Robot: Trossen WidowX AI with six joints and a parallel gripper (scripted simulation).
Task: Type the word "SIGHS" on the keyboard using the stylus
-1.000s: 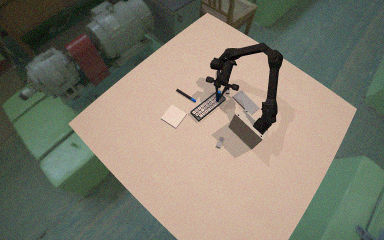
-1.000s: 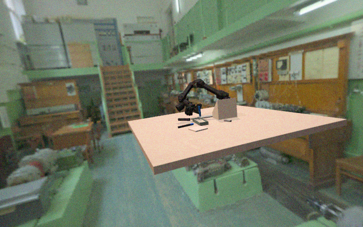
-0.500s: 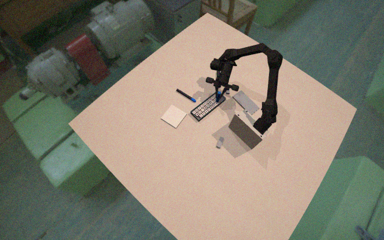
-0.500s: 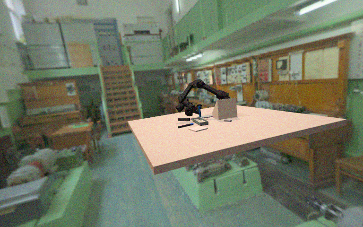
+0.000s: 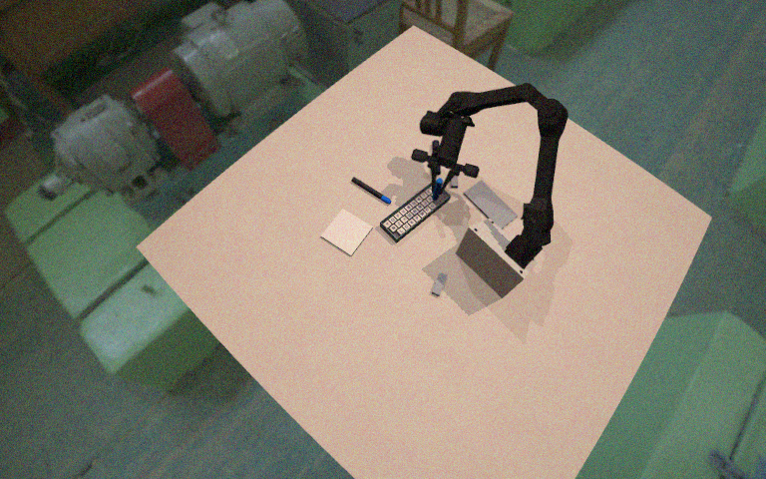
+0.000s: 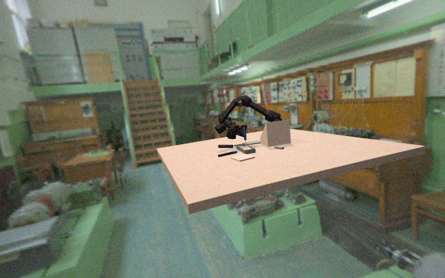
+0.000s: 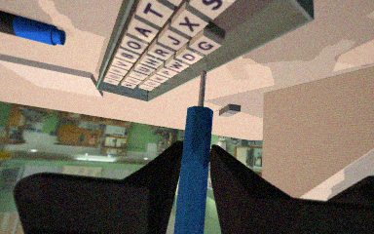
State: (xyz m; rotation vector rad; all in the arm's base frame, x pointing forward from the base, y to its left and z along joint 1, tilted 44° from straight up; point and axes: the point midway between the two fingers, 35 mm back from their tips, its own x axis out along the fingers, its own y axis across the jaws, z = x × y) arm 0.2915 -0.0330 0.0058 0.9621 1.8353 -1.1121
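Right now my gripper tip is 140 mm short of the pen, 90 mm to the right of it and 80 mm above it. Round my gripper tip: stylus tip (50 mm below); then grey plate (140 mm to the right, 110 mm behind, 90 mm below); then stylus (10 mm below).
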